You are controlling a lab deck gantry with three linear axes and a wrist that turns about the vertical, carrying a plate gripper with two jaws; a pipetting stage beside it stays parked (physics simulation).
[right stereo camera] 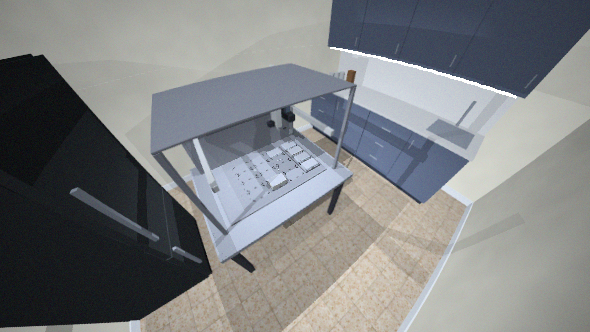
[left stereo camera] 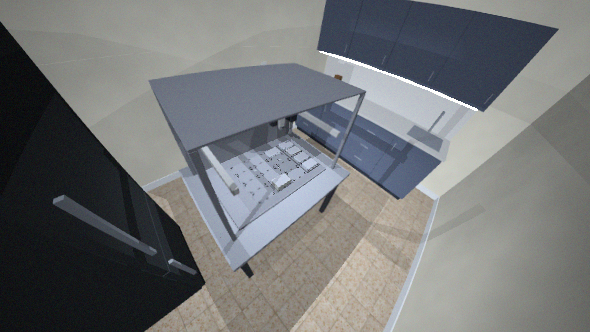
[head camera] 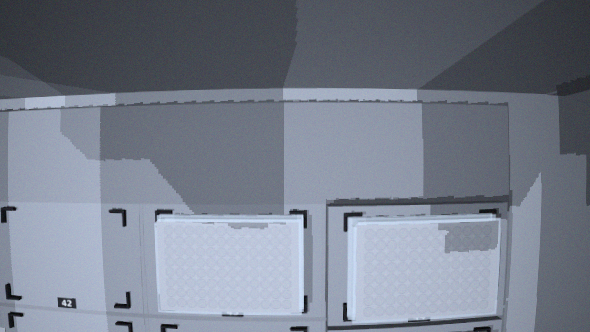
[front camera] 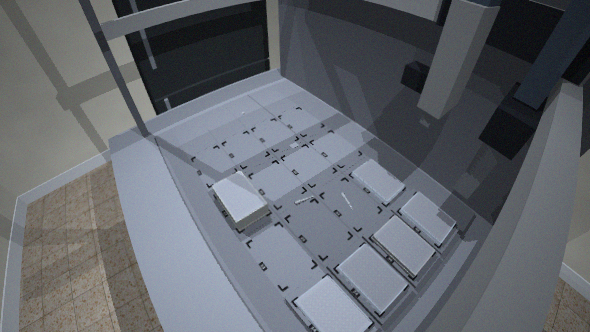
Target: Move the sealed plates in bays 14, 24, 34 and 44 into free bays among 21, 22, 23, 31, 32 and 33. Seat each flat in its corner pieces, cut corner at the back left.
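Frame: origin at the robot's base, x ahead, y left, z up, level; centimetres.
Seen in the pictures: gripper, fingertip midpoint: (right stereo camera: 287,130) (left stereo camera: 286,130) (front camera: 469,179); robot's base, link origin: (right stereo camera: 254,201) (left stereo camera: 259,202) (front camera: 192,159).
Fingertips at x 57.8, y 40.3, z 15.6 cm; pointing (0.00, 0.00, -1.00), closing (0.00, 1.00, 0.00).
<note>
Offsets run from my fingertips to a thing's middle. "pt": to the spot under its first point.
Four pale sealed plates stand in the right column: bay 14 @(pt dx -3.2, dy -35.2, dz -12.7 cm) (front camera: 333,305), bay 24 @(pt dx -2.1, dy -25.7, dz -12.7 cm) (front camera: 372,277), bay 34 @(pt dx -1.8, dy -15.0, dz -12.7 cm) (front camera: 405,245) and bay 44 @(pt dx -3.0, dy -4.7, dz -12.7 cm) (front camera: 425,215) (head camera: 425,275). They look flat; their cut corners are too small to make out. Bays 21, 22, 23, 31, 32 and 33 hold no plates; their black corner pieces show in the front view. My gripper's jaws cannot be made out. Dark blocks (front camera: 507,125) (right stereo camera: 288,116) hang high at the back right, and I cannot tell whether they belong to it. Nothing shows between jaws in any view.
Another pale plate @(dx -18.6, dy -3.9, dz -14.9 cm) (front camera: 378,181) (head camera: 232,270) stands in bay 43, left of bay 44. A taller pale block @(dx -35.0, dy -36.0, dz -13.5 cm) (front camera: 240,200) (left stereo camera: 281,181) (right stereo camera: 277,181) stands in bay 12 at the front. A pale vertical column (front camera: 457,60) hangs at the back right. Frame posts @(pt dx +12.9, dy -51.8, dz +27.5 cm) (left stereo camera: 350,127) (right stereo camera: 345,127) stand at the deck's corners.
</note>
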